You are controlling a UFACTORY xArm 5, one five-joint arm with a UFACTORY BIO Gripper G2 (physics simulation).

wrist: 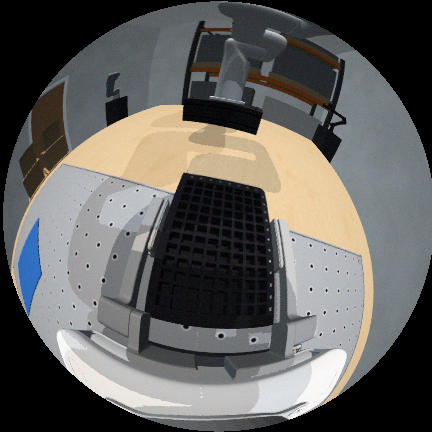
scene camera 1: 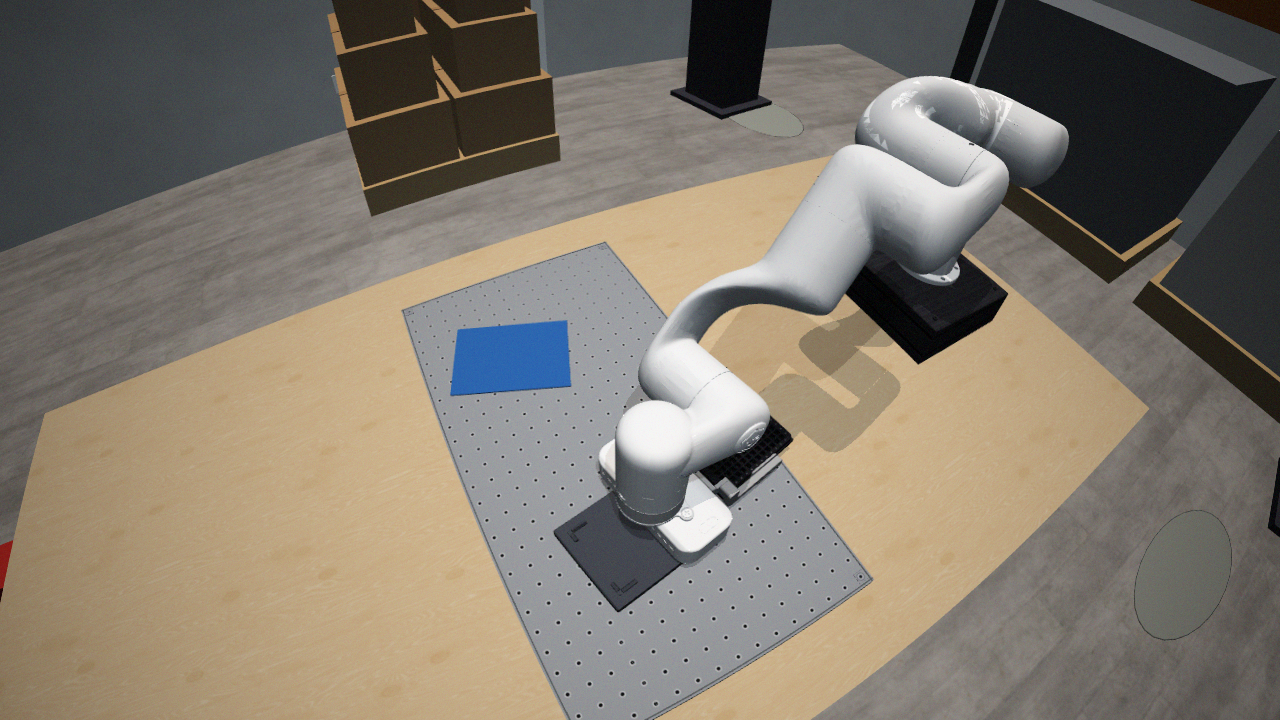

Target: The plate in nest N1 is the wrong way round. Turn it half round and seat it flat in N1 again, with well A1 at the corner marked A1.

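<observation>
The black plate [scene camera 1: 751,454] [wrist: 215,240], a grid of square wells, is held between the two fingers of my gripper [wrist: 218,234], which is shut on its long sides. The plate looks level and is off the nest, over the pegboard's robot-side edge; its exact height is hard to tell. The dark square nest [scene camera 1: 615,557] lies on the pegboard, with raised corner brackets on its near side. The gripper's white body covers the nest's far part in the scene view. I cannot read an A1 mark on the plate or nest.
A blue sheet [scene camera 1: 512,358] [wrist: 30,267] lies on the grey perforated board [scene camera 1: 528,465] [wrist: 325,300], towards its far left end. The arm's black base block [scene camera 1: 930,308] [wrist: 222,116] stands on the wooden table [scene camera 1: 268,501] [wrist: 310,200].
</observation>
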